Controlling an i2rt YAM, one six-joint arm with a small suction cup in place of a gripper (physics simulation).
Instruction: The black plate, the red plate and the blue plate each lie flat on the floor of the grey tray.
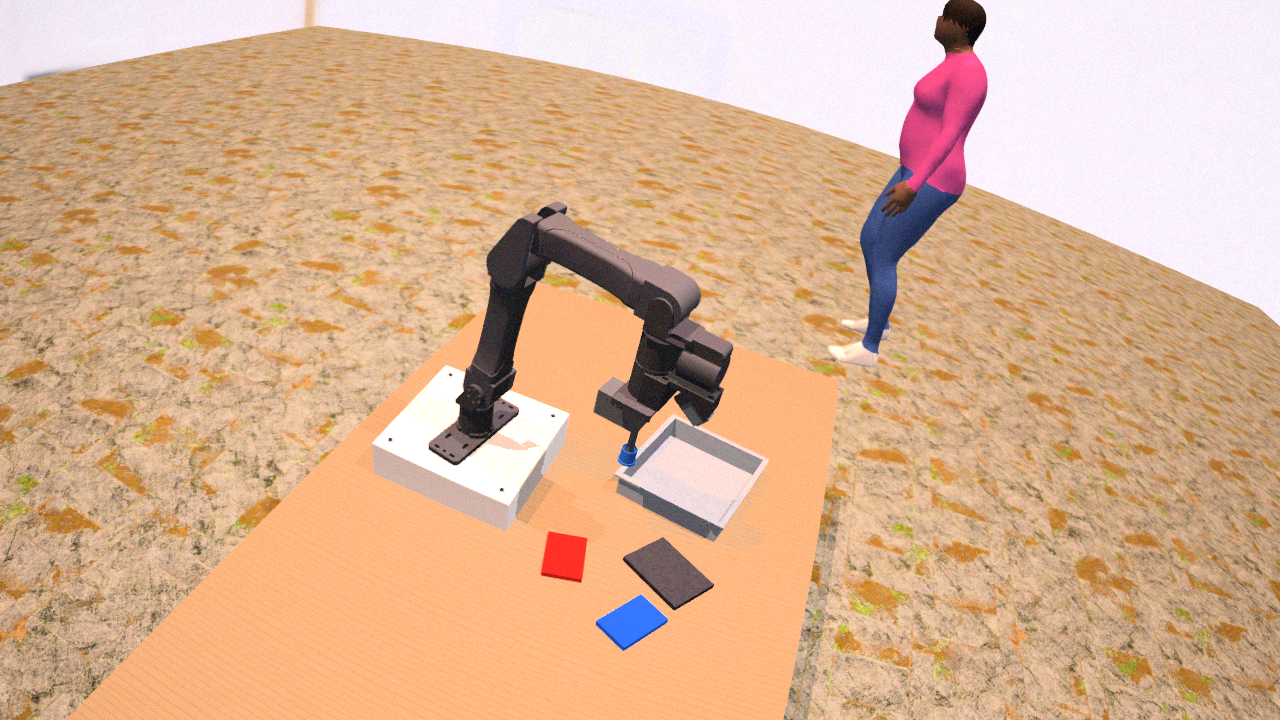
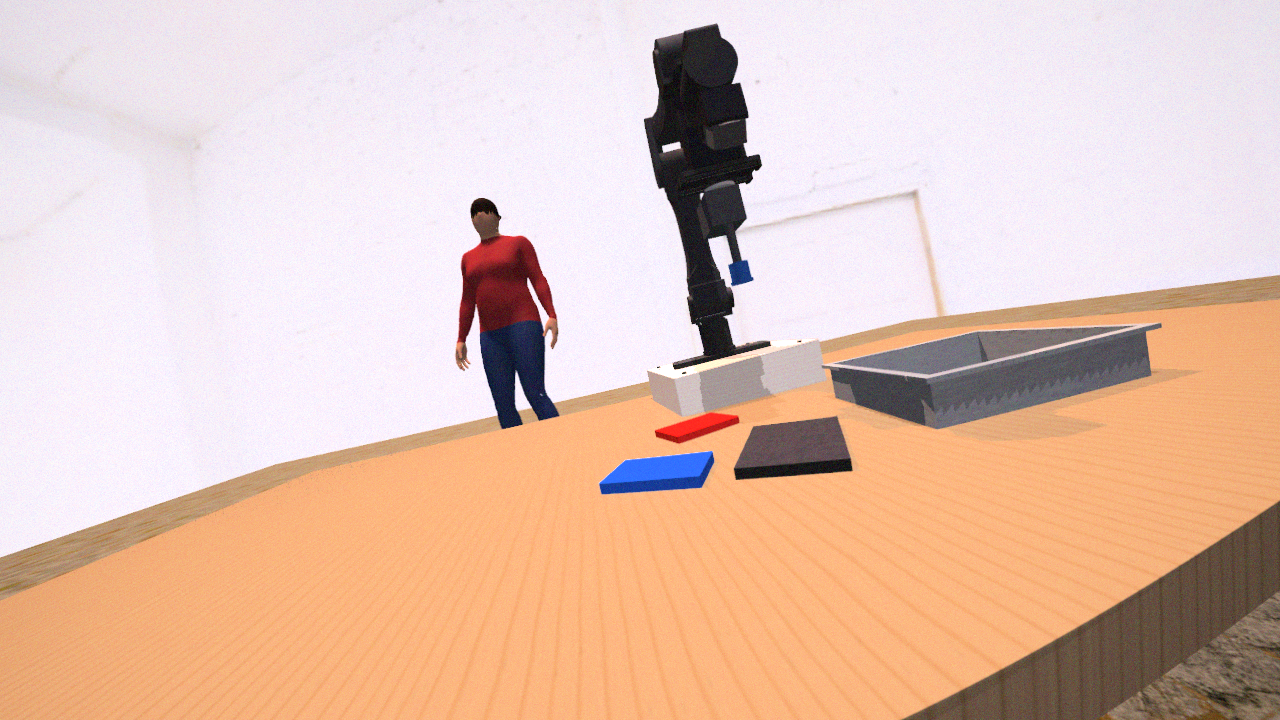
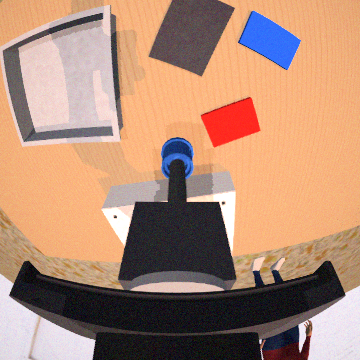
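Where they show: hand, its tool point: [image 1: 626,460] [image 2: 742,283] [image 3: 176,151]; arm's base, origin of its link: [image 1: 474,430] [image 2: 720,356].
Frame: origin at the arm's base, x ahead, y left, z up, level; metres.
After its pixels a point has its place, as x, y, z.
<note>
The black plate [image 1: 668,573] {0.432, -0.025, -0.066} [image 2: 794,447] {0.455, -0.026, -0.066} [image 3: 192,37] {0.415, -0.022, -0.066} lies flat on the table, outside the tray. The smaller red plate [image 1: 564,556] {0.270, -0.101, -0.066} [image 2: 697,427] {0.294, -0.098, -0.066} [image 3: 231,122] {0.270, -0.096, -0.066} and blue plate [image 1: 631,621] {0.429, -0.157, -0.065} [image 2: 657,471] {0.443, -0.153, -0.065} [image 3: 270,40] {0.428, -0.151, -0.065} also lie flat on the table, apart from each other and from the black plate. The grey tray [image 1: 666,509] {0.362, 0.105, -0.054} [image 2: 1038,385] {0.469, 0.209, -0.058} [image 3: 114,80] {0.349, 0.106, -0.057} has low walls, and no plate shows inside it. My gripper, a blue suction cup [image 1: 627,458] [image 2: 741,275] [image 3: 177,150], is open and holds nothing. It hangs above the table, between the white base and the tray.
The arm stands on a white base block [image 1: 443,483] {0.033, -0.132, -0.023} [image 2: 733,386] {0.139, -0.012, -0.046} beside the tray. The tray's raised walls stand up from the wooden table [image 1: 402,617] {0.140, -0.373, -0.076} [image 2: 447,582] {0.563, -0.302, -0.076}. A person in pink [image 1: 948,116] and a person in red [image 2: 503,286] stand on the floor away from the table.
</note>
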